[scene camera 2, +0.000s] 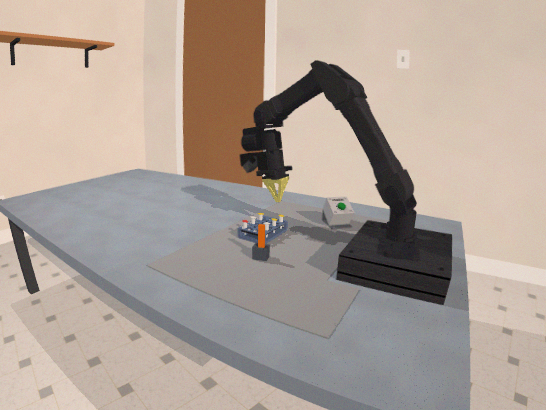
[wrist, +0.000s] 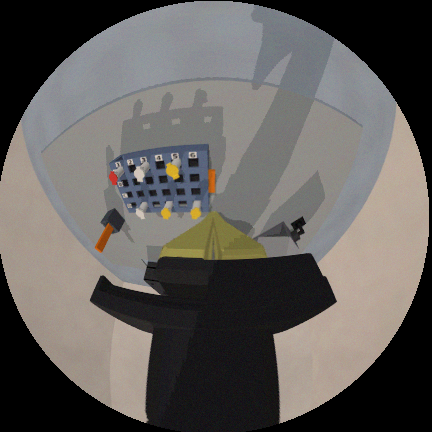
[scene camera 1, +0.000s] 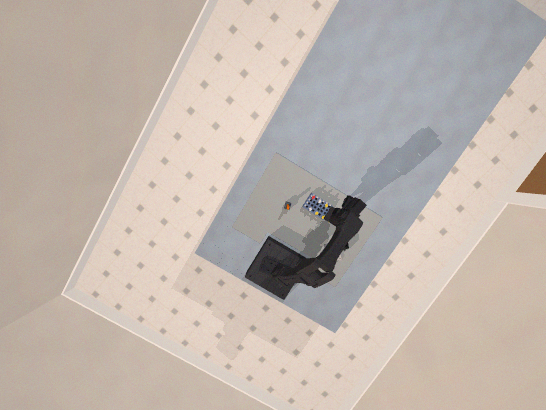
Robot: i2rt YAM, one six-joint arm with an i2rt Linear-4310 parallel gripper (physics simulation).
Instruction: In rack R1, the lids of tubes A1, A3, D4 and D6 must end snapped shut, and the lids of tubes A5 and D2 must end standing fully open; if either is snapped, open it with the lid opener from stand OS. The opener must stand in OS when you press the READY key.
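Frame: origin at the arm's base, x ahead, y left, z up, level; millimetres.
Seen in the pictures: gripper, fingertip midpoint: (scene camera 2: 278, 202) (wrist: 212, 216) (scene camera 1: 331, 216); arm's base, origin of the base link: (scene camera 2: 399, 240) (scene camera 1: 279, 269).
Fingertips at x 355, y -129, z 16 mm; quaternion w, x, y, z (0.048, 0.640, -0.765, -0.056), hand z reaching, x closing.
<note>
Offsets run from my fingertips to a thing's top centre. "spot": to the spot under its first point.
The blue rack R1 @(17 mm ahead, 64 mm left, 31 mm down) (scene camera 1: 306, 204) (scene camera 2: 243, 234) (wrist: 201, 149) stands on the grey mat. In the wrist view, A1 has a red lid @(55 mm ahead, 110 mm left, 31 mm down) (wrist: 113, 178), A3 a white lid @(48 mm ahead, 72 mm left, 31 mm down) (wrist: 139, 174) and A5 a yellow lid @(41 mm ahead, 34 mm left, 31 mm down) (wrist: 172, 171). D2 has a white lid @(6 mm back, 102 mm left, 31 mm down) (wrist: 141, 213), D4 a yellow lid @(13 mm back, 64 mm left, 31 mm down) (wrist: 166, 213) and D6 a yellow lid @(19 mm back, 26 mm left, 31 mm down) (wrist: 195, 213). Whether each lid is snapped is too small to tell. The orange opener @(36 mm back, 211 mm left, 6 mm up) (scene camera 1: 288, 207) (scene camera 2: 261, 235) (wrist: 103, 238) stands upright in the dark stand OS @(36 mm back, 211 mm left, 47 mm down) (scene camera 2: 260, 253) (wrist: 113, 221). My gripper (scene camera 2: 278, 201) (wrist: 212, 216) is shut and empty, above the rack's column 6 end.
A grey box @(164 mm back, 103 mm right, 5 mm up) (scene camera 2: 337, 217) with the green READY key @(176 mm back, 84 mm right, 4 mm down) (scene camera 2: 341, 206) stands between the rack and the wall with the door. An orange strip @(spot: 6 mm ahead, 0 mm left, 56 mm down) (wrist: 212, 181) shows at the rack's column 6 side. The black arm base (scene camera 1: 274, 267) (scene camera 2: 395, 260) stands at the table's end.
</note>
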